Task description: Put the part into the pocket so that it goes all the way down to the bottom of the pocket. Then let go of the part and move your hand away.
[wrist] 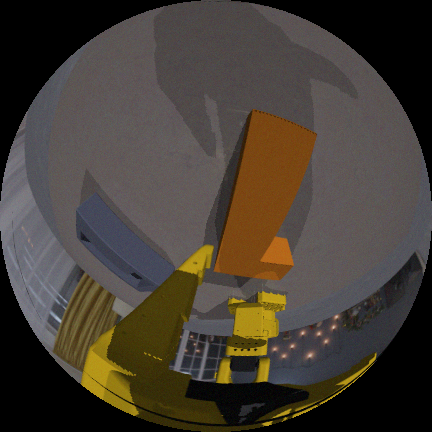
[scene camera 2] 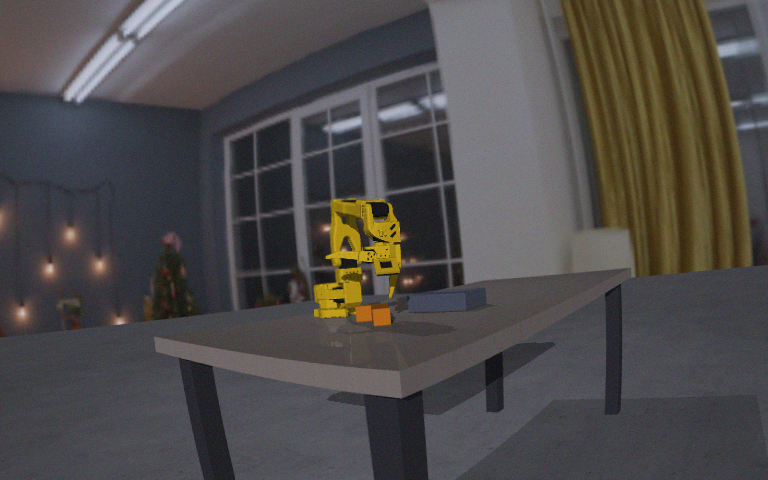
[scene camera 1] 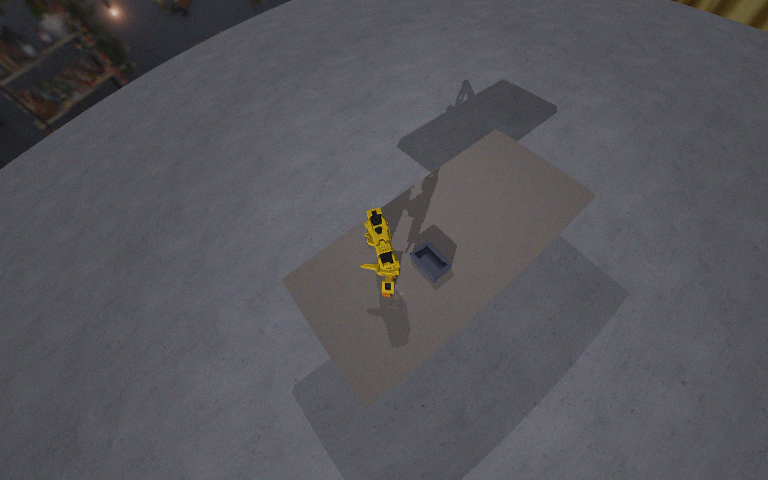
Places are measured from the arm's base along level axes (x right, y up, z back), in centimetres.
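Pixels of known places: hand at its tool point: (wrist: 212, 254) (scene camera 2: 388, 296) (scene camera 1: 393, 276); arm's base at its link origin: (wrist: 251, 299) (scene camera 2: 347, 315).
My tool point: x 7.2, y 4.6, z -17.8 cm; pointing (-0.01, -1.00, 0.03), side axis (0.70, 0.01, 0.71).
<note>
For each thing: its middle in the pictures, then the offset to it from my tool point.
- orange L-shaped part at the middle of its body: (wrist: 273, 213) (scene camera 2: 372, 314) (scene camera 1: 385, 281) dy -3.1, dx +3.1, dz +1.7 cm
- blue-grey block with the pocket, body centre: (wrist: 116, 252) (scene camera 2: 447, 300) (scene camera 1: 430, 260) dy -2.8, dx -15.2, dz -3.2 cm
The orange L-shaped part (scene camera 1: 386, 294) (scene camera 2: 381, 316) (wrist: 272, 190) lies on the table. In the wrist view its long arm points up the picture and its short foot is at the near right end; in scene view 1 the gripper hides most of it. The blue-grey block with the pocket (scene camera 1: 421, 270) (scene camera 2: 444, 300) (wrist: 125, 240) stands apart from the part, to its right in the scene views; no part shows inside it. My gripper (scene camera 1: 374, 280) (scene camera 2: 359, 277) is fully open and empty. Its fixed jaw points down, with the tip above table height near the part; the moving jaw is swung far out sideways.
The table (scene camera 1: 498, 198) (scene camera 2: 271, 362) (wrist: 125, 100) has open edges. The yellow arm base (scene camera 2: 338, 300) (wrist: 251, 320) stands behind the part. Shadows of the arm fall across the table around the part and block.
</note>
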